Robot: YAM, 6 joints.
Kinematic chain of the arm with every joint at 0, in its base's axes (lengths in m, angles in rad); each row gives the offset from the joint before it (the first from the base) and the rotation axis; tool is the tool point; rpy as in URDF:
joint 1: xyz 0 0 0.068 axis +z
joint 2: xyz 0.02 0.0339 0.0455 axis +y
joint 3: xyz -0.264 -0.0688 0 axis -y
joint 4: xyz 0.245 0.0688 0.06 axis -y
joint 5: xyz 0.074 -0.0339 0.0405 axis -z
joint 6: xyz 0.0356 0 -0.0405 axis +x
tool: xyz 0 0 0 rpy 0 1.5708 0
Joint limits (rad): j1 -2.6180..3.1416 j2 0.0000..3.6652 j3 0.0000..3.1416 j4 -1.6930..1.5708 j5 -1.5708..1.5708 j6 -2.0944..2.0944
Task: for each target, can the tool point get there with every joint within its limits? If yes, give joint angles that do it. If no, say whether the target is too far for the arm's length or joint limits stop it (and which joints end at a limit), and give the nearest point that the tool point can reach.
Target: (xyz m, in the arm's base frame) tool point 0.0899 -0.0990 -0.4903
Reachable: no: joint limits stop it (at a limit: joint 2) | nearest point 0.1096 -0.1207 -0.3701 | short by 0.124 m
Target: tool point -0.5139 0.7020 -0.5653
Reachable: no: too far | nearest point -0.3073 0.4198 -0.2575 | short by 0.466 m
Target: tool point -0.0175 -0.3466 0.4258
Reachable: yes | joints -1.7203 1.6076 1.6947 -0.4892 -1.3029 -0.4972
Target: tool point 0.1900 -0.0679 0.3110
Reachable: yes | joints -0.3222 1.0356 1.0127 -0.8530 0.1189 -1.5449
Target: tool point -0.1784 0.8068 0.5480
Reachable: no: too far | nearest point -0.1233 0.5575 0.4104 | short by 0.290 m
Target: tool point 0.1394 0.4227 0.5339
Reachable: yes | joints 1.1797 2.3431 2.7425 0.7381 -1.1378 -0.0254
